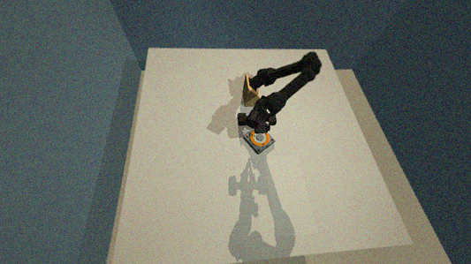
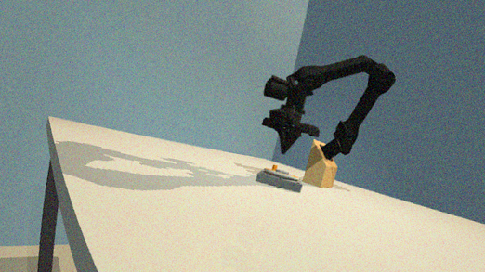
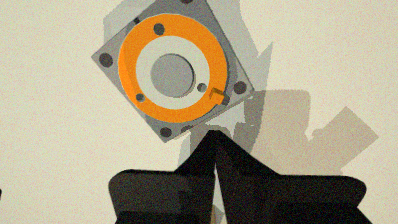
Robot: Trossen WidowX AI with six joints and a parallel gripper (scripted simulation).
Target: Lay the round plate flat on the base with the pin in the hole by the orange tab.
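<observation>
Right now the round plate is 50 mm below my gripper tip, 20 mm to the left of it and 20 mm ahead of it. Also, from my gripper tip: grey square base: 60 mm below, 40 mm to the left, 30 mm ahead.
</observation>
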